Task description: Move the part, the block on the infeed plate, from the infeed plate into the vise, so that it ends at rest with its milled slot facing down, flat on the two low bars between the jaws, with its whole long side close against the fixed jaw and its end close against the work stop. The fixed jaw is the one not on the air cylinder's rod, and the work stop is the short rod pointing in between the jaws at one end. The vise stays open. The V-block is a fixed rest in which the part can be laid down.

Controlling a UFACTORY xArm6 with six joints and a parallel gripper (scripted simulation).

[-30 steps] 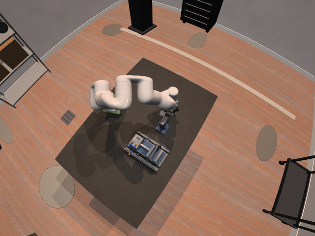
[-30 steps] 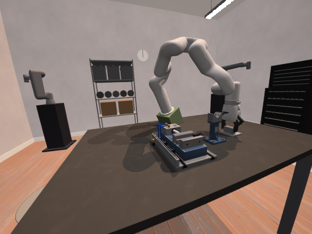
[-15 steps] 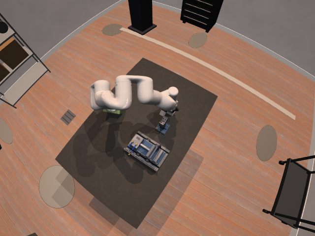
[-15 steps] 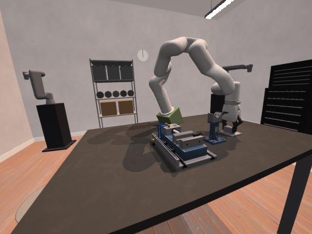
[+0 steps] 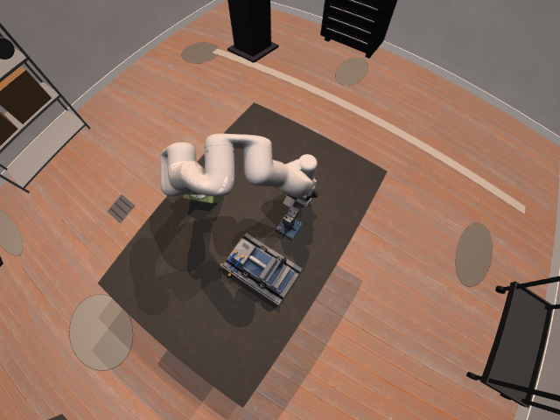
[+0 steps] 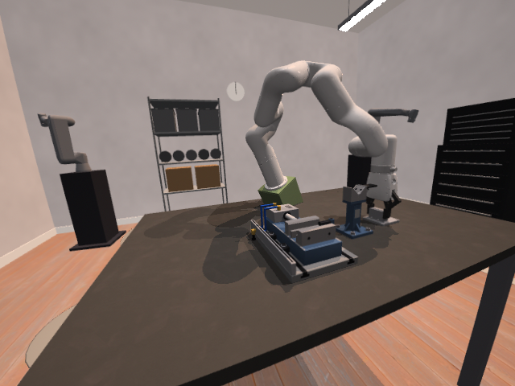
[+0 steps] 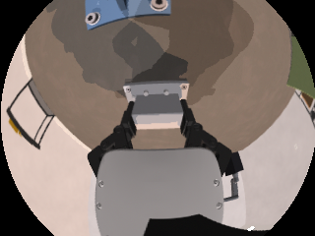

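The part lies 10 mm to the left of my hand and 10 mm below it. Also, from my hand: air cylinder 10 mm behind, 390 mm to the right, 40 mm above; grey rail 100 mm ahead, 470 mm to the right.
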